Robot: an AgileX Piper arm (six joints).
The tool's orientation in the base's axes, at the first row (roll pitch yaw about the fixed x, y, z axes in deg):
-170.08 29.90 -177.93
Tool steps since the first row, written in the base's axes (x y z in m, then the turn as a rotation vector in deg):
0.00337 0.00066 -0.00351 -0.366 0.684 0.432
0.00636 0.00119 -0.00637 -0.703 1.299 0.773
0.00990 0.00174 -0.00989 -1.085 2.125 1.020
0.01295 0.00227 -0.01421 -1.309 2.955 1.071
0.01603 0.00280 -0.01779 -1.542 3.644 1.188
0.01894 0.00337 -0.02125 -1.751 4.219 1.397
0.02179 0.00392 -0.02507 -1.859 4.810 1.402
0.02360 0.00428 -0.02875 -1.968 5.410 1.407
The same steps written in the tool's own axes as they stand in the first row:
-0.00119 0.00135 0.00457 0.080 0.593 -0.656
-0.00237 0.00245 0.00842 0.183 1.132 -1.210
-0.00370 0.00369 0.01310 0.365 1.892 -1.738
-0.00421 0.00501 0.01822 0.508 2.692 -2.021
-0.00511 0.00623 0.02273 0.630 3.344 -2.343
-0.00592 0.00745 0.02704 0.688 3.870 -2.715
-0.00650 0.00871 0.03163 0.761 4.447 -2.864
-0.00625 0.00971 0.03562 0.834 5.033 -3.015

